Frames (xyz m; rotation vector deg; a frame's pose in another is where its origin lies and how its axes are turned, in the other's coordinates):
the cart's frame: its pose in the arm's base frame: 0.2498 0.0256 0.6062 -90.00 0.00 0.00
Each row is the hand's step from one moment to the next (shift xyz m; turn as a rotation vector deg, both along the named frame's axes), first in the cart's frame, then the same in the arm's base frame.
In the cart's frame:
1: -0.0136 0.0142 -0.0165 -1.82 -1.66 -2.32
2: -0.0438 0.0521 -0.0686 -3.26 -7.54 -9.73
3: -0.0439 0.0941 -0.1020 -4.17 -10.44 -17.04
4: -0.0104 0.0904 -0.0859 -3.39 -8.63 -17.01
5: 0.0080 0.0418 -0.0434 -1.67 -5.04 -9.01
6: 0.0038 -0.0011 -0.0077 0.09 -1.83 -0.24
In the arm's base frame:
1: -0.0136 -0.0165 -0.0142 -1.82 -2.32 1.66
2: -0.0438 -0.0686 -0.0521 -3.26 -9.73 7.54
3: -0.0439 -0.1020 -0.0941 -4.17 -17.04 10.44
4: -0.0104 -0.0859 -0.0904 -3.39 -17.01 8.63
5: 0.0080 -0.0434 -0.0418 -1.67 -9.01 5.04
6: 0.0038 -0.0077 0.0011 0.09 -0.24 1.83

